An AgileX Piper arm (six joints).
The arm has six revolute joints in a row. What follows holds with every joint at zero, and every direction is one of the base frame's.
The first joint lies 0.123 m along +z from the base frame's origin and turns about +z.
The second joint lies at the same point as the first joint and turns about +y.
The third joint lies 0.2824 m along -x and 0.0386 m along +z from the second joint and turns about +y.
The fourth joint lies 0.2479 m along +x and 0.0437 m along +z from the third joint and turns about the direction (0.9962, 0, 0.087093).
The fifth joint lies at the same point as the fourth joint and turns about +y.
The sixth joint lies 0.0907 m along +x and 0.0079 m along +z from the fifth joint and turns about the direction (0.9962, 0, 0.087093).
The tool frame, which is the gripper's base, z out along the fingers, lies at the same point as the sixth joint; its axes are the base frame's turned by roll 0, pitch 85.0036 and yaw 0 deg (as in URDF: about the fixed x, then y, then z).
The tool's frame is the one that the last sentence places.
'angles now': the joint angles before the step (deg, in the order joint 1, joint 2, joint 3, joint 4, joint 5, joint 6). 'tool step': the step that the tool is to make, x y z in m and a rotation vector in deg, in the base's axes. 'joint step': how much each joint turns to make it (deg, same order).
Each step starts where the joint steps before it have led.
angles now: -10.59 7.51 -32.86 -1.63 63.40 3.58
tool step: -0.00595 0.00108 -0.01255 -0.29 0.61 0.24
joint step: 0.00 -3.03 2.25 0.00 1.31 -0.49
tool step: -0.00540 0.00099 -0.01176 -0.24 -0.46 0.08
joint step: 0.00 -3.33 2.23 -0.01 0.60 -0.19
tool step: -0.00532 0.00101 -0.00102 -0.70 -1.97 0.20
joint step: -0.01 -2.23 0.15 0.01 0.00 -0.39
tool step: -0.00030 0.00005 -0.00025 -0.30 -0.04 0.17
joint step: 0.00 -0.15 0.05 0.00 0.00 -0.33
